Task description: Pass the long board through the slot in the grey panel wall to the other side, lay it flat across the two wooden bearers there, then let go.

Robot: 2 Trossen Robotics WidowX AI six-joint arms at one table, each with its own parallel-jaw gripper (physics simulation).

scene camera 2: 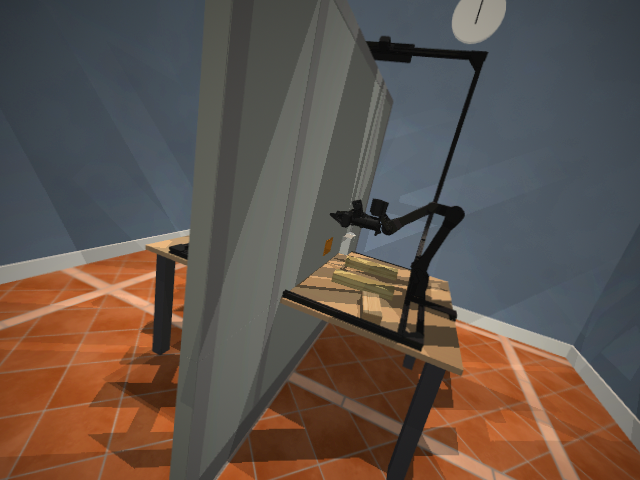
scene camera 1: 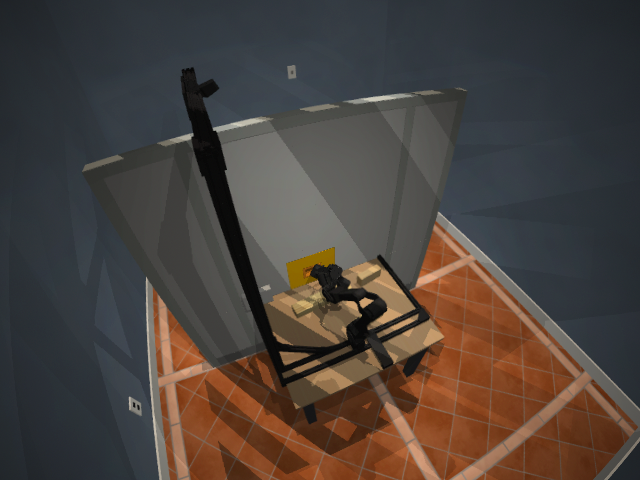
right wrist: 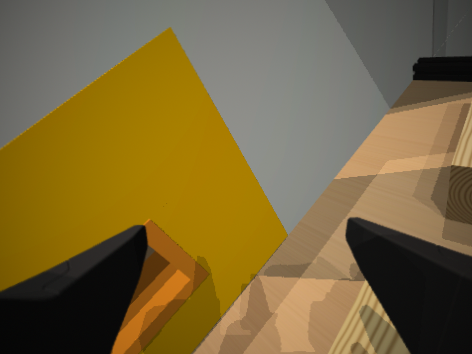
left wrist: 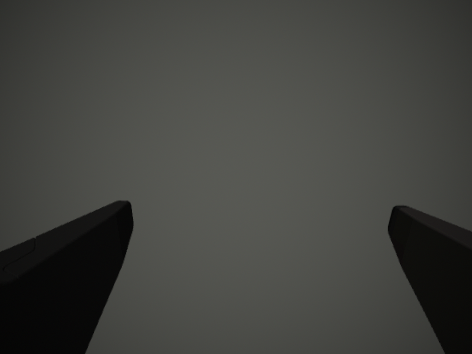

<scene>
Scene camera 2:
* grey panel wall
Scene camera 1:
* grey panel wall
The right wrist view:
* my right gripper
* slot
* grey panel wall
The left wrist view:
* my left gripper
</scene>
